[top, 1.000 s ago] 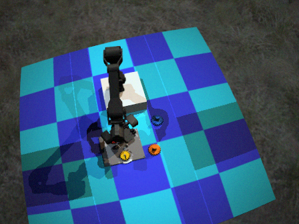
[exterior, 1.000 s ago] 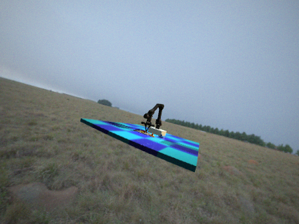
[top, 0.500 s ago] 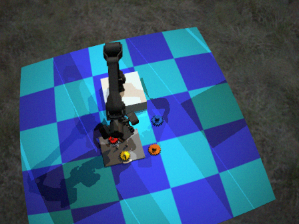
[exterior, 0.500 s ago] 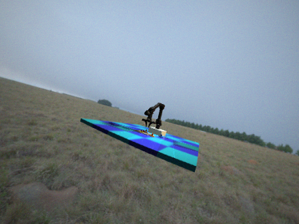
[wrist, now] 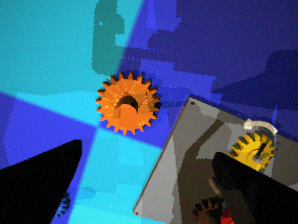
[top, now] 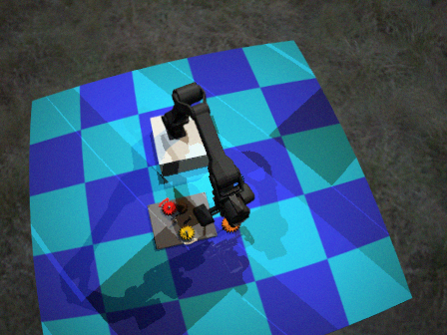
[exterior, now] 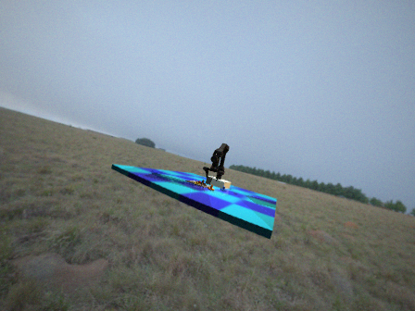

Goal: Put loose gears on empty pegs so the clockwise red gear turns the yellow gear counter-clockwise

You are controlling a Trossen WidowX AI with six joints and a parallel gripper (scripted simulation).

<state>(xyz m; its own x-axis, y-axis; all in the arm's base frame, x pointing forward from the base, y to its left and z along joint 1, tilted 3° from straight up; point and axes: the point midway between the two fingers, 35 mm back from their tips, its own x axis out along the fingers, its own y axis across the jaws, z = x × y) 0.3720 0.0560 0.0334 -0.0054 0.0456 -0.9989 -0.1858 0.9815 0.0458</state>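
Now: the orange gear 20 mm to the left of my gripper tip and 60 mm below it. The rest, counted from my gripper tip: red gear: 120 mm behind, 160 mm to the right, 60 mm below; dark blue gear: 150 mm behind, 90 mm to the left, 60 mm below; white arrow: 20 mm ahead, 130 mm to the right, 70 mm below.
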